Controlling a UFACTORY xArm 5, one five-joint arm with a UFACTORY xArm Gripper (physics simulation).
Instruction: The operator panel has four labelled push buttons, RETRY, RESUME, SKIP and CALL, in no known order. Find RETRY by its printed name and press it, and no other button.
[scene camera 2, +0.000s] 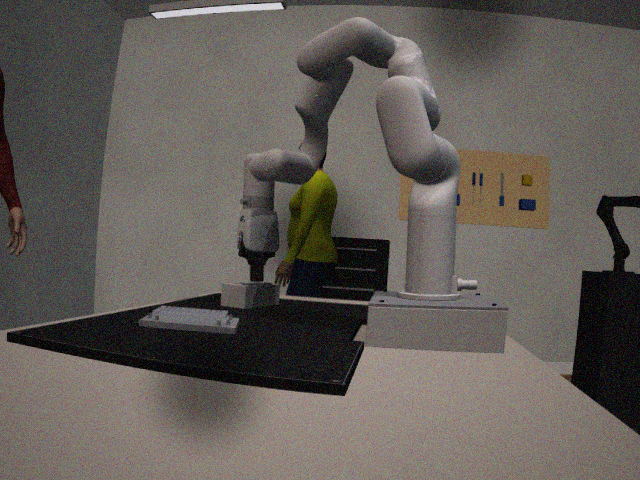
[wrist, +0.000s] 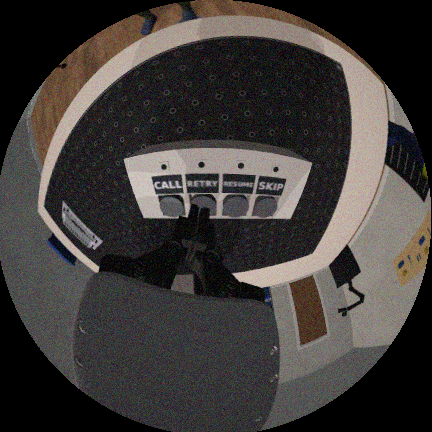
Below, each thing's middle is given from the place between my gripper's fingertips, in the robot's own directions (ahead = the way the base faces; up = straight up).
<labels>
Now: the operator panel (wrist: 219, 167) 2 cm ahead of my hand, 3 cm to the right of it and 3 cm below it. Also, from my hand: light grey slotted block (scene camera 2: 168, 313) (6 cm ahead, 37 cm to the left, 4 cm below).
</labels>
